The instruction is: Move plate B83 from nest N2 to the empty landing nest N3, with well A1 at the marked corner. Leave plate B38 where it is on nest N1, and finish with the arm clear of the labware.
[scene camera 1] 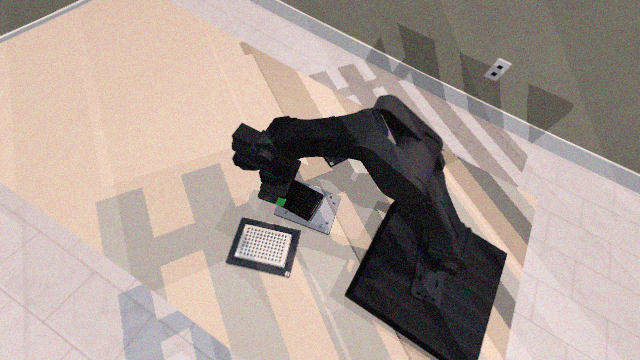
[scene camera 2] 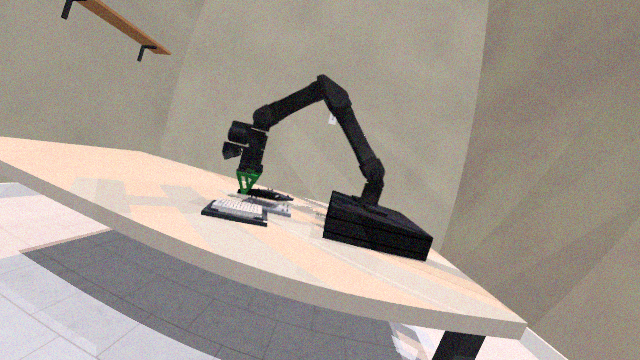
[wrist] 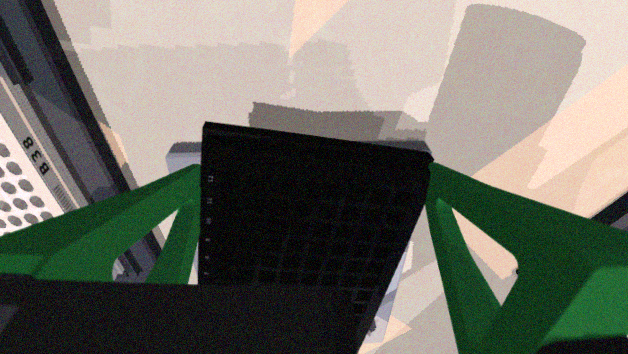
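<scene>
The black plate B83 is held by one end between the green fingers of my gripper, which is shut on it. The plate is over the silver nest N2; in scene camera 2 it looks raised above it. The white plate B38 sits on the dark nest N1. A small part of the dark nest N3 shows behind the arm; the rest is hidden.
The arm's black base block stands to the right of the nests. The arm arches over the table and covers part of N3 in scene camera 1. A dark edge shows at the right of the wrist view. Shadows cross the labware area.
</scene>
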